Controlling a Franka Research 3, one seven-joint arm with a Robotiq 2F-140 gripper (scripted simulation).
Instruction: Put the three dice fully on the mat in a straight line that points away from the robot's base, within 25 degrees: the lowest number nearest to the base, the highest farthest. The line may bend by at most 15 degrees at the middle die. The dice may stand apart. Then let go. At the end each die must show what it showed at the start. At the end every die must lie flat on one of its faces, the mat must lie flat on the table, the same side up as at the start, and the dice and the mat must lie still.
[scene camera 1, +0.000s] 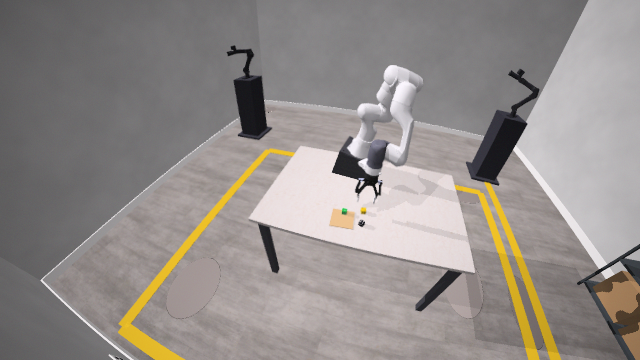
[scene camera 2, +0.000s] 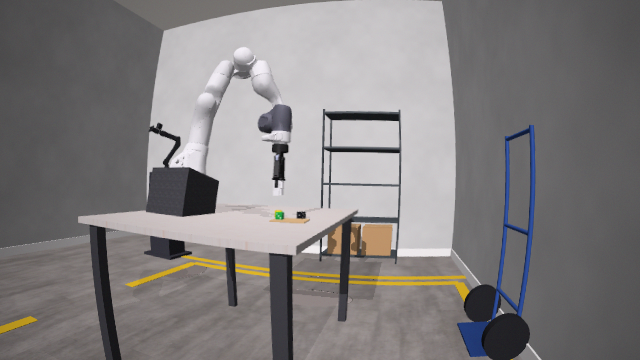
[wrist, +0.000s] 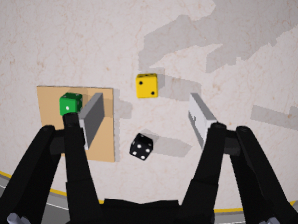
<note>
In view: the gripper (wrist: 146, 104) and a tan mat (wrist: 102, 147).
</note>
